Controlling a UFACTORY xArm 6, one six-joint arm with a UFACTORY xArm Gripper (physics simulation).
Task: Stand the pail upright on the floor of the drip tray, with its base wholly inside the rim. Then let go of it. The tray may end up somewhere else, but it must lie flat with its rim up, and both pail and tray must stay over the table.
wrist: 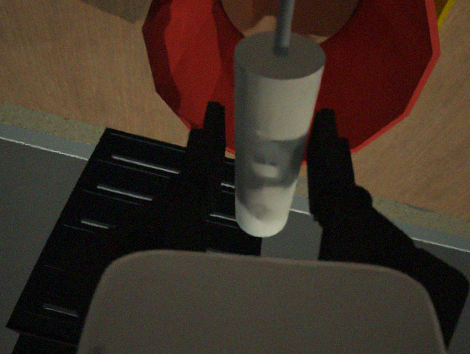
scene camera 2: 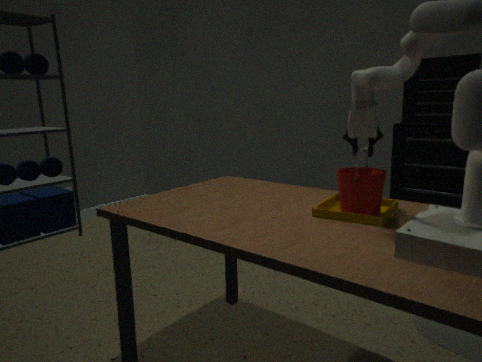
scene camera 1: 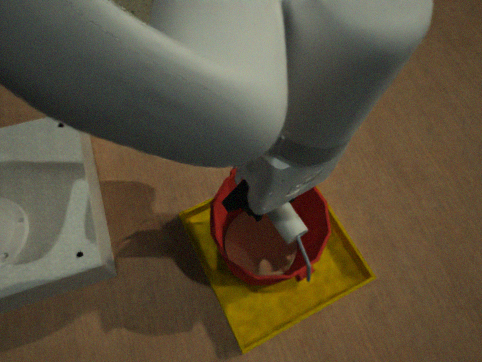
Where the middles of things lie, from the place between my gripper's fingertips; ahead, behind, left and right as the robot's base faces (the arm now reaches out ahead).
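Scene:
The yellow drip tray [scene camera 1: 255, 313] has my gripper 20 cm above it, 2 cm to the left of it and 3 cm short of it.

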